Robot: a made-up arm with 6 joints. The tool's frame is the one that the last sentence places.
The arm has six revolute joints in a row. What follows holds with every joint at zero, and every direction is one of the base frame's. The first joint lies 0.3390 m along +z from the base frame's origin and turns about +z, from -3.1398 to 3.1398 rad. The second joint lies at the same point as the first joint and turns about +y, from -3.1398 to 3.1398 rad. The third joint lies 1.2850 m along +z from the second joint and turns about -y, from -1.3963 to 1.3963 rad. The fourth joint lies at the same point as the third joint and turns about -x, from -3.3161 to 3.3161 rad. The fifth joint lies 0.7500 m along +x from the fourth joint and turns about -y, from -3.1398 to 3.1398 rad. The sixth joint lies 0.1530 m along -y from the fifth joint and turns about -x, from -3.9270 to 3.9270 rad. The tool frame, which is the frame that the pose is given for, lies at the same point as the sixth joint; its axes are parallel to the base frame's.
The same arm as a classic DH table. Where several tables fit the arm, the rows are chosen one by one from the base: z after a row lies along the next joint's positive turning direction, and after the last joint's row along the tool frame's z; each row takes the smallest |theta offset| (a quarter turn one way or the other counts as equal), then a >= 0, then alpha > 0; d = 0 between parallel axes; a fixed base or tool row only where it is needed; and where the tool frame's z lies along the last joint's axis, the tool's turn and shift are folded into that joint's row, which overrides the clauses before.
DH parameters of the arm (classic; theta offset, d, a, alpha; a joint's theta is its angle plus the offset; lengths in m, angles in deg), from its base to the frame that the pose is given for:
joint 1: 0 0.339 0 -90
joint 2: -90 0 1.285 180
joint 3: 0 0 0 -90
joint 4: 0 -0.75 0 90
joint 5: 0 0.153 0 -90
joint 6: 90 0 0 90
tool (fixed): -90 0 0 0
Joint limits (deg, base to tool): -179.9..179.9 -179.9..179.9 -80..80 -190..190 -179.9..179.9 -225..225

